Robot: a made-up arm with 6 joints. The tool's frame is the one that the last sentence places.
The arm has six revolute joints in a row. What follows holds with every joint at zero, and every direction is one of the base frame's.
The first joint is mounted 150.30 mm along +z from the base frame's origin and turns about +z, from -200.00 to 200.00 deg.
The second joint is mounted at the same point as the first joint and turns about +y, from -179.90 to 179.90 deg.
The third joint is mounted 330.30 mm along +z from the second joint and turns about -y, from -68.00 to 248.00 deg.
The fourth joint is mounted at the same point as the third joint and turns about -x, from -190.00 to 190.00 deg.
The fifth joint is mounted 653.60 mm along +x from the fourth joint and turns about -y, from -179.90 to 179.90 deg.
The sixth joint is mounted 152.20 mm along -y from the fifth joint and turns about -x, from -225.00 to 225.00 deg.
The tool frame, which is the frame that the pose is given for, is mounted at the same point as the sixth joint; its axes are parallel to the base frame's.
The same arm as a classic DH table. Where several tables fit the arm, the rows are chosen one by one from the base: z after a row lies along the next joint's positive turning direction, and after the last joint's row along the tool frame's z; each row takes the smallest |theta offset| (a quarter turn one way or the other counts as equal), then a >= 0, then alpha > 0; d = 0 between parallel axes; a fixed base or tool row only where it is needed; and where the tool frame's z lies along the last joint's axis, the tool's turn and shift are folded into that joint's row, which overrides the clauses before.
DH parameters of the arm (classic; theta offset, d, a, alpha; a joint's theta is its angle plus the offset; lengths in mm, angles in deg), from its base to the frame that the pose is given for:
joint 1: 0 150.3 0 -90
joint 2: -90 0 330.3 180
joint 3: 0 0 0 -90
joint 4: 0 -653.6 0 90
joint 5: 0 152.2 0 -90
joint 6: 90 0 0 90
tool (fixed): -90 0 0 0
Joint limits (deg, base to tool): -200..200 -179.9..179.9 -68..248 -190..190 -179.9..179.9 -225..225

